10 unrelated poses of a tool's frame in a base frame.
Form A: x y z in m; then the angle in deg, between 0 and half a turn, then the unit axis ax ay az.
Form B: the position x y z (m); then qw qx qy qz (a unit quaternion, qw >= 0). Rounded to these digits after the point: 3 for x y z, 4 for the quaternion.
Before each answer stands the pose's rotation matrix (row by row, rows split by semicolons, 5 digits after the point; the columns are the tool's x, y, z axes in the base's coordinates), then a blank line. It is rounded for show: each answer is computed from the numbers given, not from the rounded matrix.
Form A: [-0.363, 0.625, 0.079, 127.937, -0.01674, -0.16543, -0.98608]
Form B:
-0.61434 0.78218 -0.10382; -0.77324 -0.57060 0.27662; 0.15713 0.25021 0.95536

[-0.363, 0.625, 0.079, 0.4389, -0.0150, -0.1486, -0.8860]
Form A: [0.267, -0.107, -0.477, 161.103, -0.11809, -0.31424, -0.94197]
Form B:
-0.91896 0.37729 0.11471; -0.23286 -0.75393 0.61430; 0.31825 0.53781 0.78069

[0.267, -0.107, -0.477, 0.1642, -0.1165, -0.3100, -0.9292]
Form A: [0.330, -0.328, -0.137, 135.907, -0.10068, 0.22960, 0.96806]
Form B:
-0.70079 -0.71332 -0.00770; 0.63388 -0.62763 0.45196; -0.32723 0.31185 0.89201

[0.330, -0.328, -0.137, 0.3754, -0.0933, 0.2128, 0.8973]
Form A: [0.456, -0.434, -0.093, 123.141, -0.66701, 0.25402, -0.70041]
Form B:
0.14143 0.32441 0.93528; -0.84853 -0.44690 0.28332; 0.50989 -0.83369 0.21207

[0.456, -0.434, -0.093, 0.4761, -0.5866, 0.2234, -0.6159]
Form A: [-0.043, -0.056, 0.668, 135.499, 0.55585, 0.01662, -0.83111]
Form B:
-0.18389 0.59837 -0.77983; -0.56672 -0.71276 -0.41327; -0.80313 0.36594 0.47018

[-0.043, -0.056, 0.668, 0.3787, 0.5145, 0.0154, -0.7692]
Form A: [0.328, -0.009, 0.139, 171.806, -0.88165, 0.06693, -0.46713]
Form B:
0.55689 -0.05084 0.82903; -0.18399 -0.98088 0.06345; 0.80995 -0.18787 -0.55560

[0.328, -0.009, 0.139, 0.0714, -0.8794, 0.0668, -0.4659]
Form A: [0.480, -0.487, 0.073, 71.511, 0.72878, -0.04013, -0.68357]
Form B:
0.67981 0.62832 -0.37825; -0.66826 0.31822 -0.67243; -0.30213 0.70990 0.63621

[0.480, -0.487, 0.073, 0.8115, 0.4258, -0.0234, -0.3994]
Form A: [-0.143, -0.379, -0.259, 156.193, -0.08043, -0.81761, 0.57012]
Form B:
-0.90252 -0.10421 -0.41784; 0.35606 0.36519 -0.86015; 0.24223 -0.92508 -0.29249

[-0.143, -0.379, -0.259, 0.2063, -0.0787, -0.8000, 0.5579]
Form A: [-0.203, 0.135, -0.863, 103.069, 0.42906, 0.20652, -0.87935]
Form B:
-0.00040 0.96522 -0.26144; -0.74793 -0.17383 -0.64062; -0.66378 0.19528 0.72198

[-0.203, 0.135, -0.863, 0.6220, 0.3359, 0.1617, -0.6885]
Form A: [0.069, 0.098, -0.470, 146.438, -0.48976, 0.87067, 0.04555]
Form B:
-0.39355 -0.80693 0.44044; -0.75656 0.55646 0.34346; -0.52224 -0.19805 -0.82948

[0.069, 0.098, -0.470, 0.2887, -0.4689, 0.8336, 0.0436]
